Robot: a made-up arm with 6 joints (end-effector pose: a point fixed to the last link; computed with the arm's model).
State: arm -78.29 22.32 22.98 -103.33 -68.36 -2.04
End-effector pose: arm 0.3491 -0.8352 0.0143 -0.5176 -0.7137 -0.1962 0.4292
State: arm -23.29 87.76 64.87 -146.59 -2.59 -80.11
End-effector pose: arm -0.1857 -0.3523 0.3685 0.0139 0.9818 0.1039 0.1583
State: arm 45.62 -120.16 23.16 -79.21 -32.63 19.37
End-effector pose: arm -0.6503 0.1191 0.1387 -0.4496 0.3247 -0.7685 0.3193
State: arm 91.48 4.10 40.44 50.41 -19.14 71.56
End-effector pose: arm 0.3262 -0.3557 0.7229 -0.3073 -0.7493 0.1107 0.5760
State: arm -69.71 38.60 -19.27 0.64 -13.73 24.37
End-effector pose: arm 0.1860 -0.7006 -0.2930 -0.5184 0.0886 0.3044 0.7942
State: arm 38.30 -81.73 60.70 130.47 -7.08 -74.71
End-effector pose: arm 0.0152 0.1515 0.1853 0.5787 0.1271 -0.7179 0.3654
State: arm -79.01 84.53 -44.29 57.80 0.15 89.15
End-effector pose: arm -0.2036 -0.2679 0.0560 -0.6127 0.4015 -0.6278 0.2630
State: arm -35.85 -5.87 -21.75 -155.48 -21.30 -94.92
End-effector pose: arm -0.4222 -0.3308 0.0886 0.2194 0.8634 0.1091 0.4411
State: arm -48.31 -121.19 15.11 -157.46 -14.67 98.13
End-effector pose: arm 0.1458 -0.1407 -0.4200 0.3321 -0.2457 -0.8833 0.2217
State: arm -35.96 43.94 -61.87 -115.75 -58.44 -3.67
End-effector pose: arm 0.3348 0.0706 0.0213 -0.1737 -0.7203 0.6488 0.1735
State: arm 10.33 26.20 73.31 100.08 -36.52 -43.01
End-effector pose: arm -0.5988 -0.1528 0.3042 0.6297 0.5368 0.0868 0.5548
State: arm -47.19 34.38 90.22 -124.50 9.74 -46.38
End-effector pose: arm -0.1926 -0.5753 0.1576 -0.2992 -0.8245 -0.4792 0.0324
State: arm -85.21 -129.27 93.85 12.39 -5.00 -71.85
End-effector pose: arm 0.5123 -0.0361 -0.2339 -0.5674 -0.1294 0.8028 0.1298
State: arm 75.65 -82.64 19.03 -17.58 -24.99 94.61
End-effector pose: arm -0.0051 0.3072 0.5898 -0.3175 -0.6892 0.6439 0.0982
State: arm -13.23 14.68 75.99 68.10 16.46 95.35
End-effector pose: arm -0.1031 -0.3316 0.2804 -0.5804 -0.7925 -0.0789 0.1696
